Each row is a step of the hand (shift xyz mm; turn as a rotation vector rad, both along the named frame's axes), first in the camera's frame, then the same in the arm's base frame.
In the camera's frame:
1: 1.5 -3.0 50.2 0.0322 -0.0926 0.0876
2: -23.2 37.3 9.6 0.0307 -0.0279 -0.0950
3: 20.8 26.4 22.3 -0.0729 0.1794 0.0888
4: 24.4 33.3 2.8 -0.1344 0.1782 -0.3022
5: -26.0 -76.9 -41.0 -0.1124 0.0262 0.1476
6: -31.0 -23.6 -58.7 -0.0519 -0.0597 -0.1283
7: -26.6 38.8 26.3 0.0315 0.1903 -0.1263
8: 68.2 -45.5 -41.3 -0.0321 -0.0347 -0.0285
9: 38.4 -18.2 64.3 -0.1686 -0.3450 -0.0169
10: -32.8 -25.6 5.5 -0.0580 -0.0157 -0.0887
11: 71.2 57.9 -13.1 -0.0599 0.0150 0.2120
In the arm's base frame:
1: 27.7 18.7 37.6 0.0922 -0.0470 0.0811
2: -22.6 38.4 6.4 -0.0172 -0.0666 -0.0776
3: 22.8 32.9 -4.7 -0.0545 0.2018 0.0410
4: 14.3 30.7 -23.8 -0.3062 0.0349 -0.2149
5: -25.6 -86.4 12.3 -0.0231 0.0895 0.1630
6: -50.6 -45.7 -17.7 -0.0957 -0.1076 -0.0445
7: -17.1 46.9 20.2 -0.0810 0.1172 -0.1813
8: 45.4 -60.4 -52.2 -0.0336 -0.0428 0.0095
9: 68.9 10.2 33.0 -0.0720 -0.3150 0.2082
10: -18.7 -20.0 31.8 -0.0902 -0.0508 -0.0278
11: 39.4 45.0 -70.8 0.0560 0.1057 0.1856

